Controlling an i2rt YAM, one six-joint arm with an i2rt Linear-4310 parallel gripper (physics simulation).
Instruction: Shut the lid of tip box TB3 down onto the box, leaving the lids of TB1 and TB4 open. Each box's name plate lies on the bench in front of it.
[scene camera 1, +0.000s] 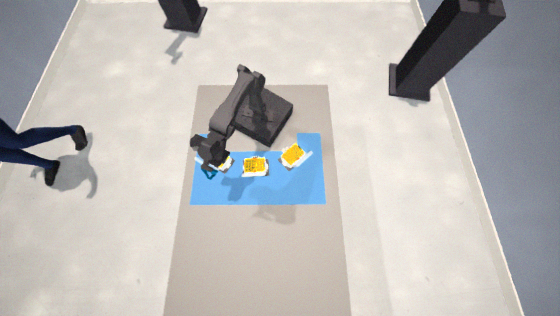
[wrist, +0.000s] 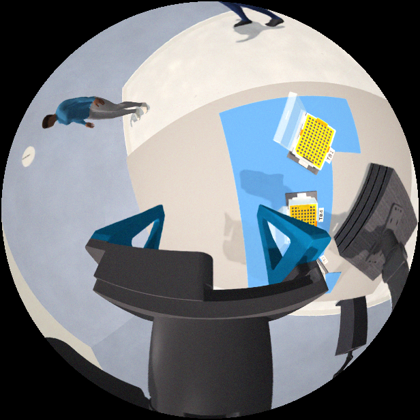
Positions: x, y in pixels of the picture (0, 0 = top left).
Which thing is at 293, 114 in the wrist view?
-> A clear lid.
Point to a blue mat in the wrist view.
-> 263, 174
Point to my gripper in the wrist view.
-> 210, 209
